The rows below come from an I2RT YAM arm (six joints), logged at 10 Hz.
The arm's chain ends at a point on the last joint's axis. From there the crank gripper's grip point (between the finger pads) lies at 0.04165 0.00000 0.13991 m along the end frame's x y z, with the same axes.
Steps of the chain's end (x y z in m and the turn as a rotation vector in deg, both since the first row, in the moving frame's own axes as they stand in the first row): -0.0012, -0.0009, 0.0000, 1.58, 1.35, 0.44; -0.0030, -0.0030, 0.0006, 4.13, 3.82, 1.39; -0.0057, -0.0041, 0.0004, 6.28, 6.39, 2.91; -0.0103, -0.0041, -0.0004, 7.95, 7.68, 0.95; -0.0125, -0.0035, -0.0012, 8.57, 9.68, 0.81; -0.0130, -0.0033, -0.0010, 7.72, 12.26, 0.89; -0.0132, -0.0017, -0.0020, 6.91, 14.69, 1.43; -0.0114, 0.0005, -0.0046, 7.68, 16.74, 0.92
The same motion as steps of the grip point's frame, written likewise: 0.0021, -0.0044, -0.0011, 1.58, 1.35, 0.44; 0.0063, -0.0118, -0.0028, 4.13, 3.82, 1.39; 0.0099, -0.0166, -0.0058, 6.28, 6.39, 2.91; 0.0081, -0.0222, -0.0085, 7.95, 7.68, 0.95; 0.0105, -0.0230, -0.0117, 8.57, 9.68, 0.81; 0.0158, -0.0205, -0.0142, 7.72, 12.26, 0.89; 0.0210, -0.0162, -0.0181, 6.91, 14.69, 1.43; 0.0272, -0.0161, -0.0237, 7.68, 16.74, 0.92
